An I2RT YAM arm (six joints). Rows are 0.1 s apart.
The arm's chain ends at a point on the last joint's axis. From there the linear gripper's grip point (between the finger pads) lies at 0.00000 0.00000 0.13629 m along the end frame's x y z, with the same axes.
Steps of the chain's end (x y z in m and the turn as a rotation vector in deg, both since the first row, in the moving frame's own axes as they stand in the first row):
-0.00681, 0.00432, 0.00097, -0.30, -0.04, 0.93
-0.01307, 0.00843, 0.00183, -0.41, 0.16, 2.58
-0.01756, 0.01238, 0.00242, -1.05, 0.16, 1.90
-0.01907, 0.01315, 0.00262, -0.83, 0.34, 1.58
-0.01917, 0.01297, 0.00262, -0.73, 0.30, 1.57
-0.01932, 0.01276, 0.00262, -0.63, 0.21, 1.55
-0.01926, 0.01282, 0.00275, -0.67, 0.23, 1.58
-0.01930, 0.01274, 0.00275, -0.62, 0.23, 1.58
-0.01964, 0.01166, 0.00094, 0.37, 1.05, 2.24
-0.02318, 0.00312, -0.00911, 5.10, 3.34, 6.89
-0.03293, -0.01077, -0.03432, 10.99, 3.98, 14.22
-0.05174, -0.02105, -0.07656, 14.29, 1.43, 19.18
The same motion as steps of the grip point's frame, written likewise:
-0.00691, 0.00503, 0.00097, -0.30, -0.04, 0.93
-0.01271, 0.00941, 0.00183, -0.41, 0.16, 2.58
-0.01722, 0.01488, 0.00240, -1.05, 0.16, 1.90
-0.01829, 0.01514, 0.00260, -0.83, 0.34, 1.58
-0.01848, 0.01472, 0.00261, -0.73, 0.30, 1.57
-0.01884, 0.01427, 0.00261, -0.63, 0.21, 1.55
-0.01873, 0.01442, 0.00274, -0.67, 0.23, 1.58
-0.01877, 0.01422, 0.00274, -0.62, 0.23, 1.58
-0.01713, 0.01083, 0.00091, 0.37, 1.05, 2.24
-0.01454, -0.00848, -0.00988, 5.10, 3.34, 6.89
-0.02041, -0.03530, -0.03713, 10.99, 3.98, 14.22
-0.04283, -0.05350, -0.08078, 14.29, 1.43, 19.18

